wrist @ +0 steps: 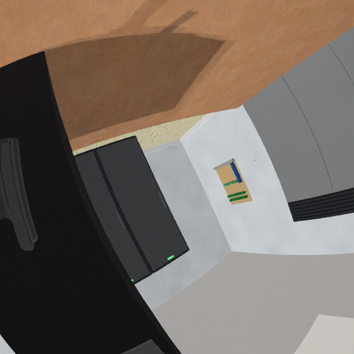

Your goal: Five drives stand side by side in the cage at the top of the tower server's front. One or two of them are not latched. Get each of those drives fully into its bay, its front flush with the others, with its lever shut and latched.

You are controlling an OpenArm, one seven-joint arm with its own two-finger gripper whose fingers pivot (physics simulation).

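In the wrist view a large black panel point(65, 225), apparently the tower server's side, fills the left and lower left, close to the camera. The cage, the five drives and their levers do not show, so their seating and latches cannot be seen. One dark grey finger of my gripper point(16, 195) shows at the left edge in front of the black panel. The other finger cannot be made out clearly. My gripper is open, with nothing held.
A brown tabletop point(280, 35) with a broad shadow spans the top. Two dark cabinets point(145, 200) with green lights stand in the background. A grey cabinet point(305, 130) with a black slatted strip is at the right. A small tan board point(231, 176) hangs on the pale wall point(265, 225).
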